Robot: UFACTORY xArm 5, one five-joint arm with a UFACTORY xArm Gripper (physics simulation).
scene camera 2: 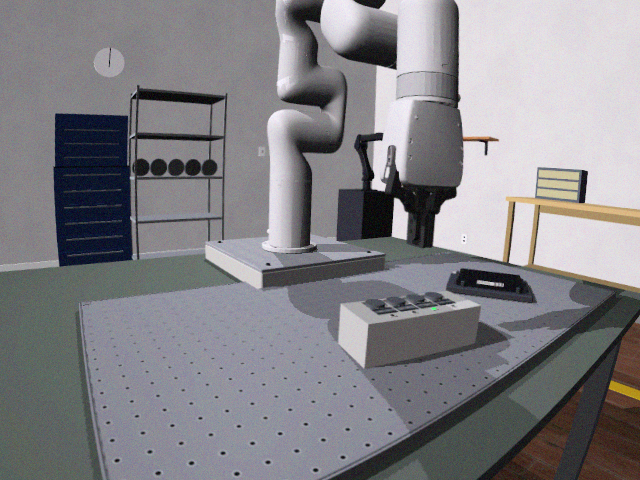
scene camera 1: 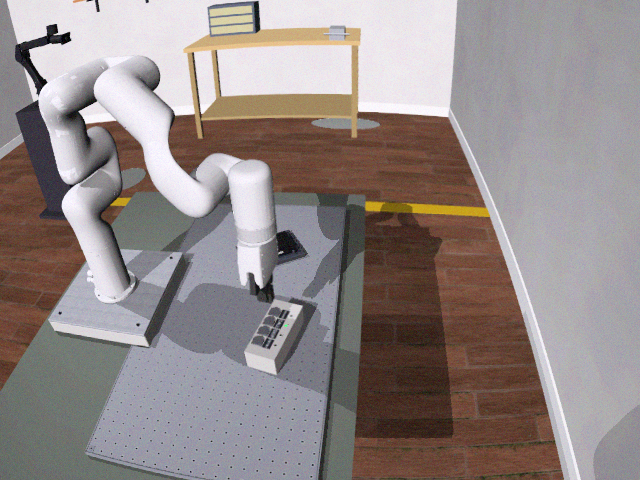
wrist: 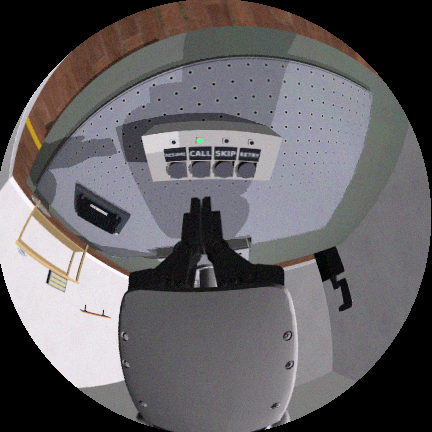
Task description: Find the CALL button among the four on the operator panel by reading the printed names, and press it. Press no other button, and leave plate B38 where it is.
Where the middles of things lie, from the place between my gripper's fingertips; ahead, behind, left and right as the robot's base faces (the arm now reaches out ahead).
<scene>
I see my gripper 10 mm short of the operator panel (scene camera 2: 373, 337), 10 mm to the left of it and 100 mm above it. The rest, counted from my hand: plate B38 (scene camera 2: 473, 278) (70 mm behind, 300 mm to the left, 100 mm below).
</scene>
